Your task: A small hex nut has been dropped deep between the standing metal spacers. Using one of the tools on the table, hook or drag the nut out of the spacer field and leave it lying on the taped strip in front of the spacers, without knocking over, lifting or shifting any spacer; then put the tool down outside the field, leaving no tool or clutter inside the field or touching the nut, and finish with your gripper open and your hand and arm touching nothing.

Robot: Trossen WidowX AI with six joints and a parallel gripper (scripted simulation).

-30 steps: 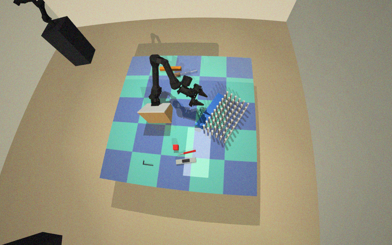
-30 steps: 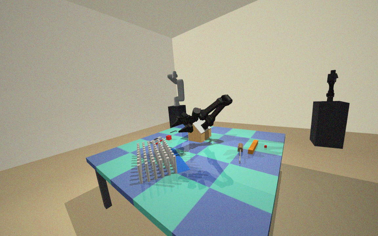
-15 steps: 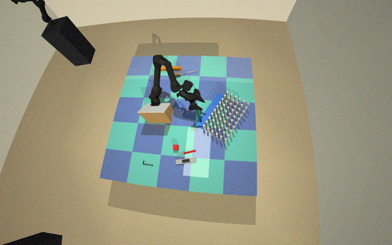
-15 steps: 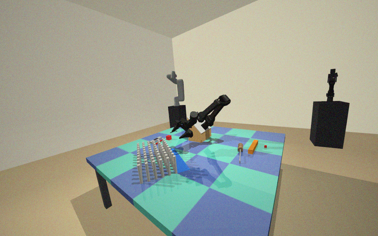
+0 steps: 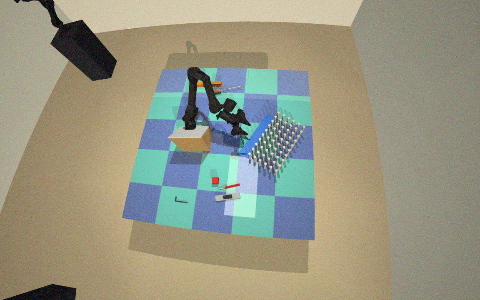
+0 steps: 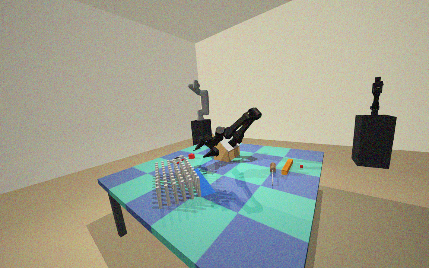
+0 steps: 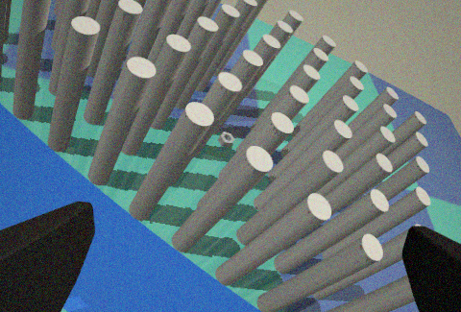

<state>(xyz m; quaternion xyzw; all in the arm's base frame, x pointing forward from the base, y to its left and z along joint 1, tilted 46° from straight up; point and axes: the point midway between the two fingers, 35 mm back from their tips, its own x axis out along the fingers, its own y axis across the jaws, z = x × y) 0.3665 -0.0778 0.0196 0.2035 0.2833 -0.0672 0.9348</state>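
Now: gripper tip 15 cm past the wooden-handled pick, 44 cm to the right of it and 14 cm above it. Also, from my gripper tip: blue taped strip: 6 cm ahead, 3 cm to the left, 16 cm below; then grey bar: 16 cm behind, 40 cm to the right, 14 cm below; then red-handled tool: 18 cm behind, 34 cm to the right, 15 cm below.
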